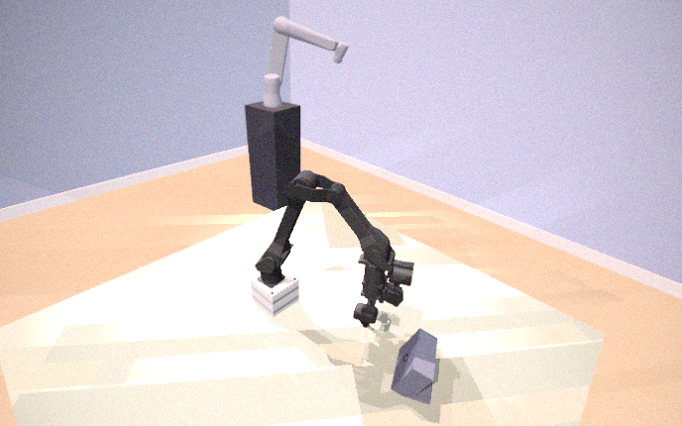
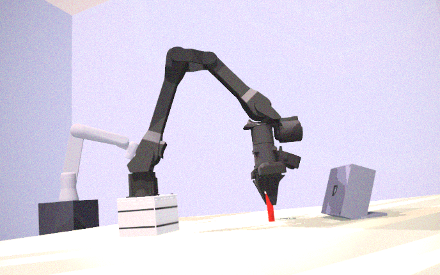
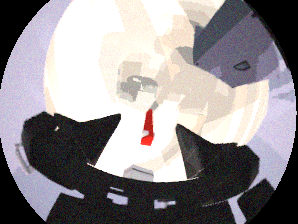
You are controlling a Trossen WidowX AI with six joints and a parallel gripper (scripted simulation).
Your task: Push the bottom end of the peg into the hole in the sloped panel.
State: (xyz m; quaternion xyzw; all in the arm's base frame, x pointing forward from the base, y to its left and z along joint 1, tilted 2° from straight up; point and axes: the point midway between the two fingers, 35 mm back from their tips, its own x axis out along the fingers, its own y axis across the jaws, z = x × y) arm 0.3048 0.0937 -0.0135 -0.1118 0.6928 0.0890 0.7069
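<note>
Right now my gripper tip is 20 mm below the red peg. The rest, counted from my gripper tip: grey sloped panel 180 mm ahead, 80 mm to the right, 10 mm above.
</note>
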